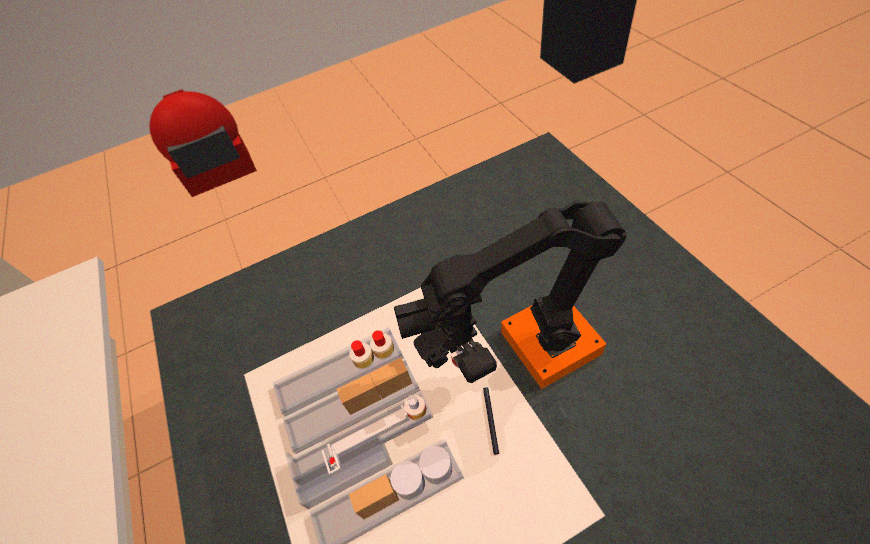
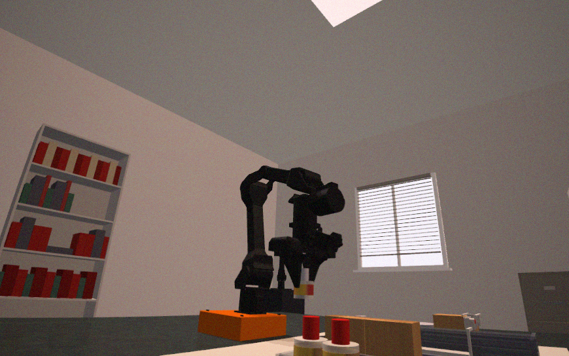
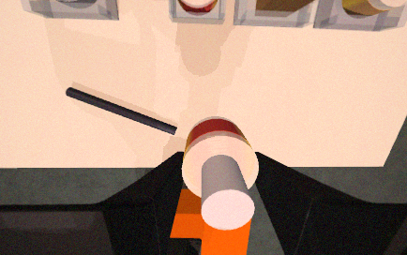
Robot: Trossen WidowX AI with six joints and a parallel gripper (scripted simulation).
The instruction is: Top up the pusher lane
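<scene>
My gripper tip is now 110 mm to the right of the dark bar and 110 mm above it. Round my gripper tip: red mark (320 mm ahead, 50 mm to the left, 50 mm below).
</scene>
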